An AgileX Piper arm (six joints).
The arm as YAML. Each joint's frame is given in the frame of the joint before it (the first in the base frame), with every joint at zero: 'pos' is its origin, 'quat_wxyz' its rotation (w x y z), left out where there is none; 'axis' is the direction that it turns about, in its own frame. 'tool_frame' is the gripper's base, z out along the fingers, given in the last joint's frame.
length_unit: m
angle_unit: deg
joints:
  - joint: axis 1
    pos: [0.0, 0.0, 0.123]
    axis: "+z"
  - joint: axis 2
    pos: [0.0, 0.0, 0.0]
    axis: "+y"
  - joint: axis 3
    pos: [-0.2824, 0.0, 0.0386]
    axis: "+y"
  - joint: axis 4
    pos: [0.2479, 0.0, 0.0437]
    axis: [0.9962, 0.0, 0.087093]
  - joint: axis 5
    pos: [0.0, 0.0, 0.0]
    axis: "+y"
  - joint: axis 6
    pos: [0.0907, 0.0, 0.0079]
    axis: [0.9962, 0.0, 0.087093]
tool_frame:
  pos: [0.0, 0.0, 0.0]
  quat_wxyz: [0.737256, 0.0, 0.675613, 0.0]
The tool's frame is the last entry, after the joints.
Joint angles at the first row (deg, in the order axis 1, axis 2, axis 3, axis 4, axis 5, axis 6):
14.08 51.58 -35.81 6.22 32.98 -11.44
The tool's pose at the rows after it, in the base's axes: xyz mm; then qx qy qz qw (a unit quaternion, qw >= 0):
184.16 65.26 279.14 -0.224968 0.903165 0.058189 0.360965
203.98 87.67 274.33 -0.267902 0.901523 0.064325 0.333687
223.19 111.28 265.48 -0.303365 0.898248 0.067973 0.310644
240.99 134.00 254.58 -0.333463 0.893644 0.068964 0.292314
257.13 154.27 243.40 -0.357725 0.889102 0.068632 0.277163
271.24 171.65 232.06 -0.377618 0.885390 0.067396 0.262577
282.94 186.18 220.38 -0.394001 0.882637 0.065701 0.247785
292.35 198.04 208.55 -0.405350 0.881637 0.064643 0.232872
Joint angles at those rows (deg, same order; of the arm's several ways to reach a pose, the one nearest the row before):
17.83 58.37 -39.73 6.52 33.76 -14.16
21.77 65.43 -43.62 6.55 33.77 -15.48
25.23 72.47 -47.33 6.38 33.07 -16.28
27.99 79.12 -50.98 6.18 32.18 -17.15
29.99 85.12 -54.65 6.09 31.62 -18.08
31.43 90.44 -58.18 6.04 31.57 -19.04
32.49 95.08 -61.33 6.02 31.83 -19.90
33.28 99.10 -64.00 6.09 32.25 -20.46

